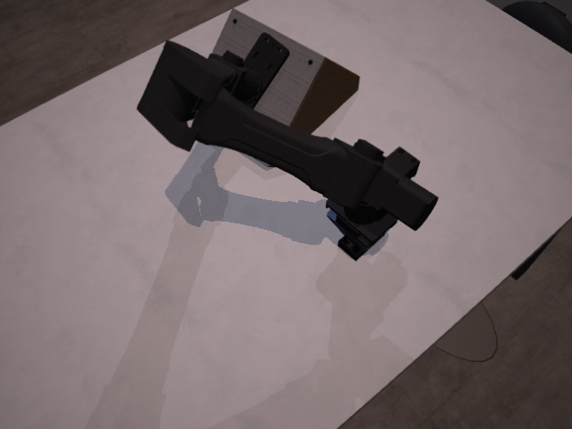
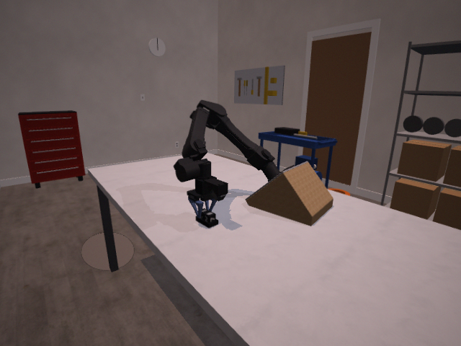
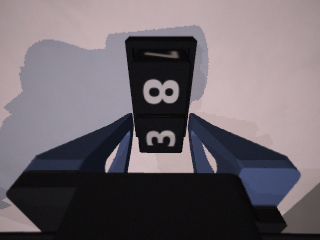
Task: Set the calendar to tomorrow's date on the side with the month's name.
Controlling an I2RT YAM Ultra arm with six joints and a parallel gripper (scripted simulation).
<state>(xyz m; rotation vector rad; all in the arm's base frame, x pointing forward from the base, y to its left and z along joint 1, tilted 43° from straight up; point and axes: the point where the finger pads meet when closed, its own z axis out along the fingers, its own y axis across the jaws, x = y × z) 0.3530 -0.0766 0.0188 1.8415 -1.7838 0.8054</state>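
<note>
Right now my hand is right at the black cube. Also, from my hand: black tray: 2 cm to the left, 2 cm below.
</note>
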